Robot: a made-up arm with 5 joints.
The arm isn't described. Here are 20 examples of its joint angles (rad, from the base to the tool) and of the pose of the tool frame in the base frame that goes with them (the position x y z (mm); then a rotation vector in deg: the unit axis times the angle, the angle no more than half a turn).
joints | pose
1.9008 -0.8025 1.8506 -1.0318 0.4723 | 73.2 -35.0 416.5 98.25 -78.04 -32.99
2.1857 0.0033 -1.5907 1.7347 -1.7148 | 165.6 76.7 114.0 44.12 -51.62 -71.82
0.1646 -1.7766 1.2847 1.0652 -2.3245 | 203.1 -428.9 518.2 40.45 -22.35 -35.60
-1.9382 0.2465 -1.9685 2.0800 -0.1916 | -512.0 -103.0 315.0 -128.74 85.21 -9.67
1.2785 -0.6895 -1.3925 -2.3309 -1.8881 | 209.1 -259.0 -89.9 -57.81 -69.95 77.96
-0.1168 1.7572 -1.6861 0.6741 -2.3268 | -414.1 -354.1 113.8 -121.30 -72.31 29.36
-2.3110 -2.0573 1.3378 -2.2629 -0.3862 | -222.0 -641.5 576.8 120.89 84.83 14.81
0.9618 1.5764 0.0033 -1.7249 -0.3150 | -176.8 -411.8 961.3 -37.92 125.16 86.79
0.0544 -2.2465 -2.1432 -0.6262 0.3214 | 405.5 -464.3 726.7 55.56 -84.64 -56.22
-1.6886 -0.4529 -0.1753 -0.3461 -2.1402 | -273.9 -224.7 241.7 126.38 -55.34 85.72
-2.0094 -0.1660 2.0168 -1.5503 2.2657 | -260.2 252.6 -260.0 -55.99 102.68 -56.41
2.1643 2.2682 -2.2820 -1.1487 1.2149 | 308.4 -960.4 162.7 -131.61 -0.68 -25.83
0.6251 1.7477 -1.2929 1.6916 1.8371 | -402.8 314.5 437.3 -11.86 19.60 4.97
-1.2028 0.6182 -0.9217 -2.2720 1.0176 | -568.7 -478.6 96.5 -89.22 43.14 85.45
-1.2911 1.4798 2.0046 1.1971 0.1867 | -13.2 160.4 142.1 83.98 82.56 -39.31
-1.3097 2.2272 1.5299 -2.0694 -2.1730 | -445.1 -348.2 -230.2 22.67 -68.08 28.36
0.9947 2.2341 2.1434 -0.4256 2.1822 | 461.8 -533.3 656.8 -121.33 -115.01 -28.80
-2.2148 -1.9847 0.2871 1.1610 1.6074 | 207.9 -971.9 40.5 30.90 24.66 -140.84
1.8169 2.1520 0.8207 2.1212 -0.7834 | 113.2 -400.2 824.8 158.23 -76.45 5.24
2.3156 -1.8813 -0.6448 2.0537 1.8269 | 321.5 -984.2 245.0 144.61 53.68 -5.27
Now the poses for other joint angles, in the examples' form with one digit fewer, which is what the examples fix.
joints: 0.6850 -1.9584 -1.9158 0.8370 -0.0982
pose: 521 -803 483 2.2 -113.3 -96.6
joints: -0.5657 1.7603 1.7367 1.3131 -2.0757
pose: -484 -360 231 -56.6 34.7 152.9
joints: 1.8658 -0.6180 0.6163 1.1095 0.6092
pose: -339 -410 -299 -69.7 41.5 48.6
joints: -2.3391 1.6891 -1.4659 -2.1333 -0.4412
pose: -177 -329 -346 -73.9 56.2 -11.7
